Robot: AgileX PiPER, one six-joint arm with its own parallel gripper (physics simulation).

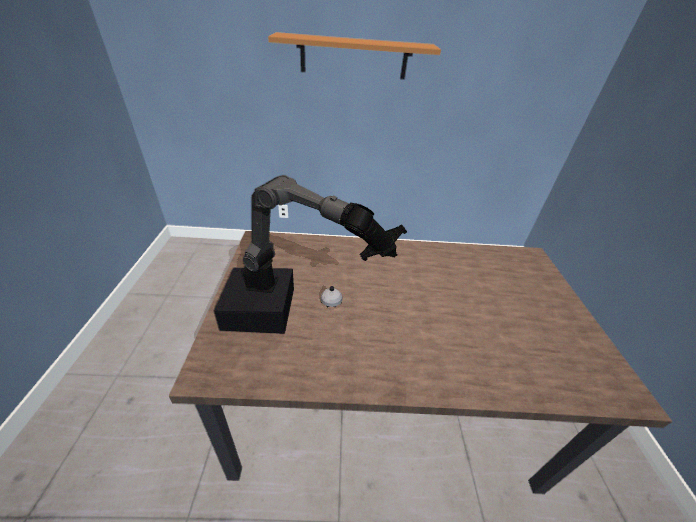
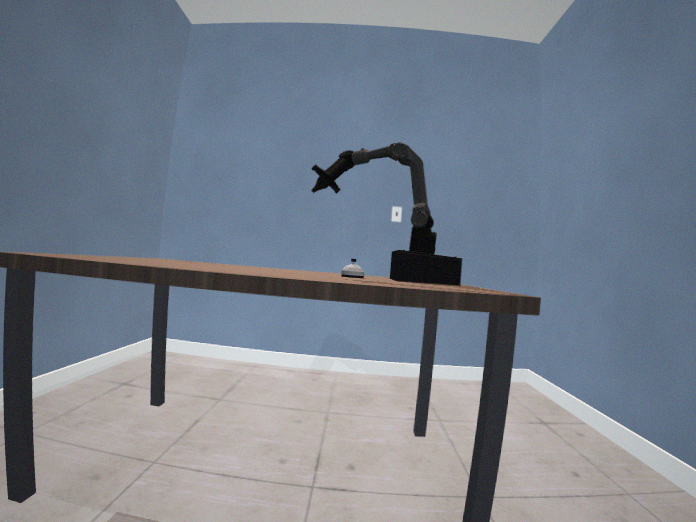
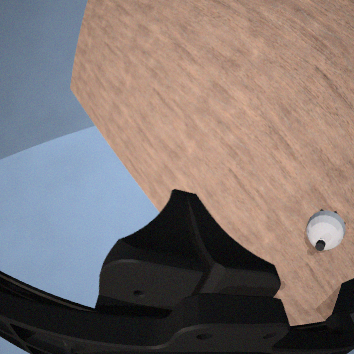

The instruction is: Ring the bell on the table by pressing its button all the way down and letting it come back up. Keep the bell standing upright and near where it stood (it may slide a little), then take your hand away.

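Note:
The bell point(image 1: 331, 298) point(image 2: 353, 271) point(image 3: 327, 229) is a small silvery-white dome with a dark base and stands upright on the table point(image 1: 449, 348) point(image 2: 224, 279) point(image 3: 225, 100), a little beyond the arm's base. Its black button point(image 1: 331, 288) point(image 2: 353, 260) point(image 3: 320, 245) stands up on top of the dome. My gripper point(image 1: 394, 253) point(image 2: 314, 189) point(image 3: 179, 206) is shut with its fingers together and nothing between them. It is high above the table, tilted downward, farther out from the arm's base than the bell and toward the back wall, well apart from the bell.
The black base block point(image 1: 252, 303) point(image 2: 426, 268) under the arm stands at one end of the table, close to the bell. An orange shelf point(image 1: 354, 43) hangs high on the blue back wall. Walls are behind the table.

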